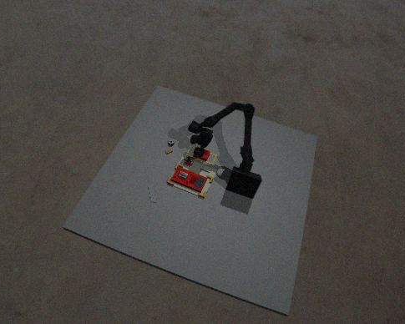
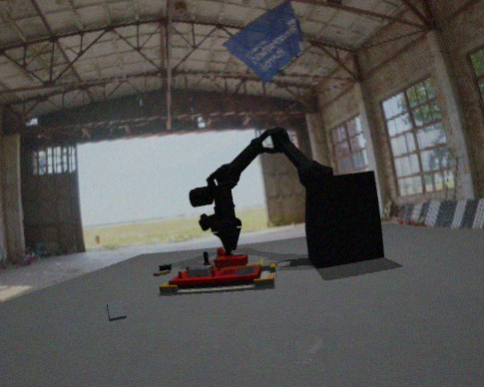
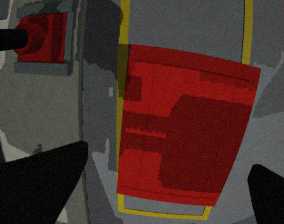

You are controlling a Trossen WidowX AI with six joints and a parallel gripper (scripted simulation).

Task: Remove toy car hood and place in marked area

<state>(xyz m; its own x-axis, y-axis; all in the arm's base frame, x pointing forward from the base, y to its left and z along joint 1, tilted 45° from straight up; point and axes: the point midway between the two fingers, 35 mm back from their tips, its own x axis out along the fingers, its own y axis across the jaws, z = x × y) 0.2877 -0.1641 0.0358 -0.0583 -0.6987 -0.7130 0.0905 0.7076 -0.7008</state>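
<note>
The red hood lies 1 cm to the right of my gripper tip and 2 cm below it. From my gripper tip the other things lie so: black wheel (23 cm ahead, 2 cm to the right, 3 cm below).
</note>
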